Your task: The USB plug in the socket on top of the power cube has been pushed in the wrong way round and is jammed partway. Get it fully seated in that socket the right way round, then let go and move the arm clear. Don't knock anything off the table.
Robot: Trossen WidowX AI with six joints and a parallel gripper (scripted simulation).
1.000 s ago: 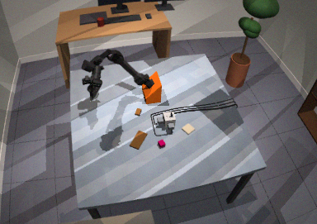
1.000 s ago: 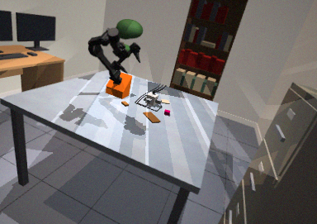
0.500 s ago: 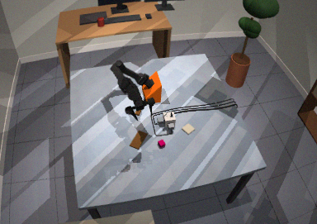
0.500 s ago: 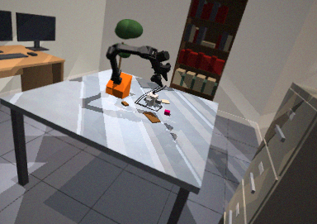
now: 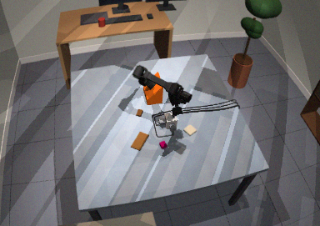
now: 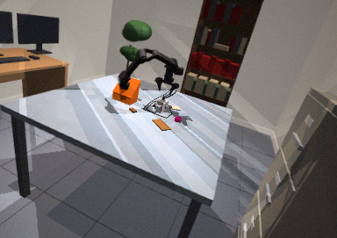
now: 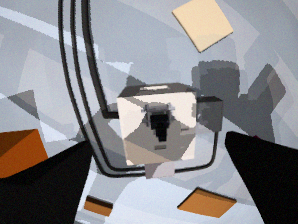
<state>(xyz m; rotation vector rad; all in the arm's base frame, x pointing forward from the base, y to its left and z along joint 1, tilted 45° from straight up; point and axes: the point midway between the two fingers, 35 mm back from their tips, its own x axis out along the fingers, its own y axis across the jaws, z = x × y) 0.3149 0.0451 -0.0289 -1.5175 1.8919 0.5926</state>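
Right now the dark USB plug is 4 cm below my gripper tip. The rest, counted from my gripper tip: magenta cube (16 cm ahead, 14 cm to the right, 12 cm below); small brown block (20 cm to the right, 16 cm behind, 13 cm below); orange plate (27 cm to the right, 13 cm below, 8 cm ahead).
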